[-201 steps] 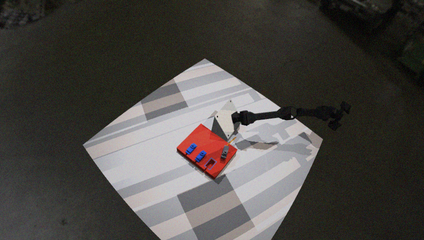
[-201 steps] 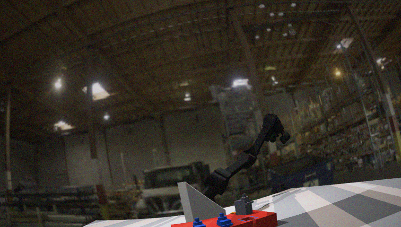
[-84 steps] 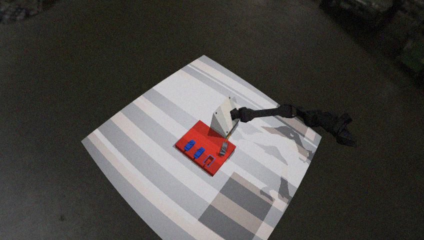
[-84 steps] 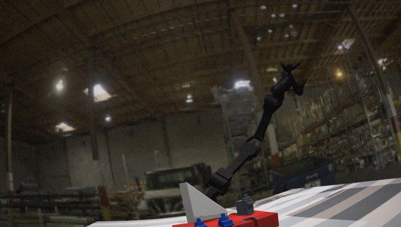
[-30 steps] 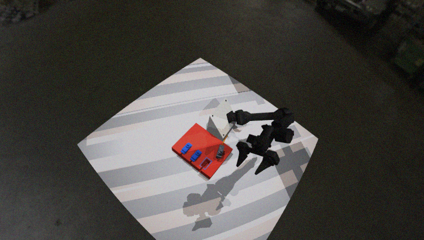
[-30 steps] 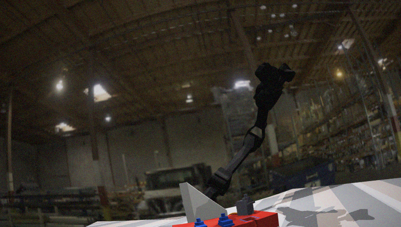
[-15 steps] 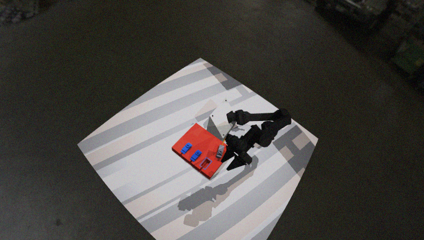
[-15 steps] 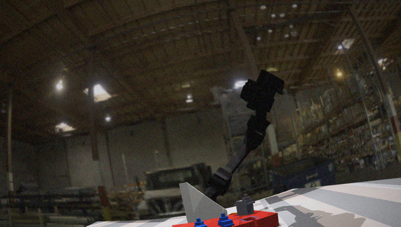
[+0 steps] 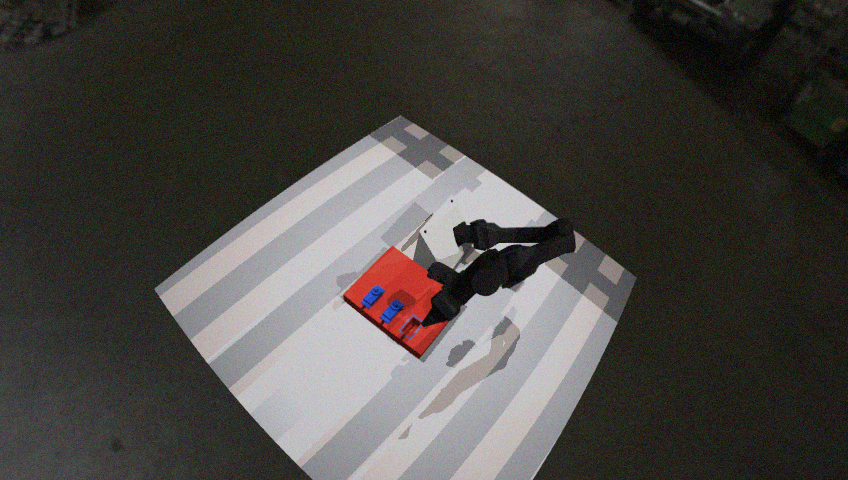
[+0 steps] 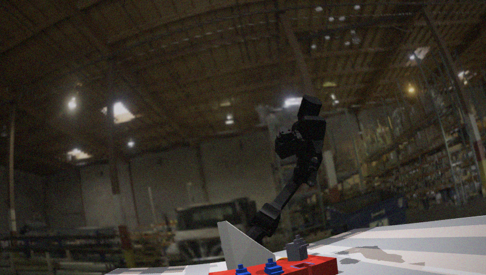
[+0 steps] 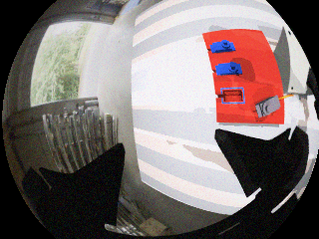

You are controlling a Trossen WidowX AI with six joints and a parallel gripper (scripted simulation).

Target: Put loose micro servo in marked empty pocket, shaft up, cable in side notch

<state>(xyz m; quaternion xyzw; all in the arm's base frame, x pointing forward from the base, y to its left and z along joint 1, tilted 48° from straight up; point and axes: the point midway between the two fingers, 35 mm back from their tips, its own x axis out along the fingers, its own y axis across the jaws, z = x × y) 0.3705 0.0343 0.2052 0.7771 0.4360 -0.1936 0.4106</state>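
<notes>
My gripper tip is now 260 mm above the red deck, 150 mm to the left of it and 140 mm past it.
</notes>
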